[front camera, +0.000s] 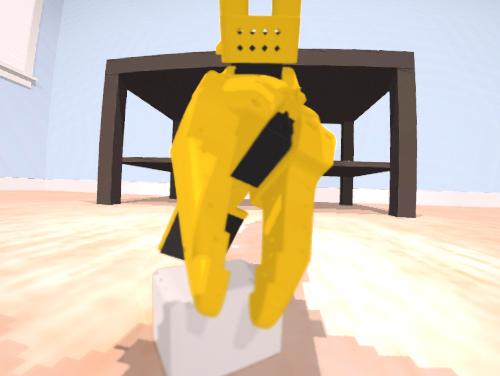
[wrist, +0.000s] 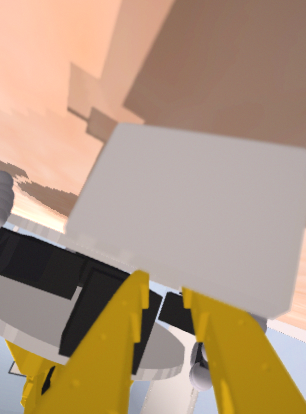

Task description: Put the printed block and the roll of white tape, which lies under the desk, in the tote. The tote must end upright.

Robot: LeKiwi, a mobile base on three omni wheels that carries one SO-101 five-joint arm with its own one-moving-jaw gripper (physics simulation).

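Places are measured from the arm's base along level axes (x ahead, y left, z up), in metres.
Pixels of known places: hand, its tool point: [front camera: 219,297] [wrist: 148,283].
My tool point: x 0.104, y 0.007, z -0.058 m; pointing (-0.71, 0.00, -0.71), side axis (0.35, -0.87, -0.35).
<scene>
Ahead of a thing's pixels: the offset from my tool point to its top centre. "spot": to the spot under its first point.
The printed block @[0.024 m ahead, 0.005 m left, 0.003 m down] [front camera: 215,342] [wrist: 198,215] is a pale grey cube on the wooden floor, close in front of me. My yellow gripper [front camera: 236,311] [wrist: 164,283] hangs down right at it, its two jaw tips resting against the block's near upper edge. The jaws stand nearly together with only a narrow gap, and the block lies beyond the tips, not between them. The gripper is shut and empty. The dark brown desk @[spot: 0.576 m ahead, 0.432 m left, 0.215 m up] [front camera: 113,122] stands farther back, behind the arm. The white tape roll and the tote are not in view.
The desk has a low shelf [front camera: 358,166] between its legs, and the arm hides the middle of the space under it. A window blind [front camera: 15,36] is on the left wall. My base plate [wrist: 33,308] and a wheel [wrist: 198,371] show in the wrist view.
</scene>
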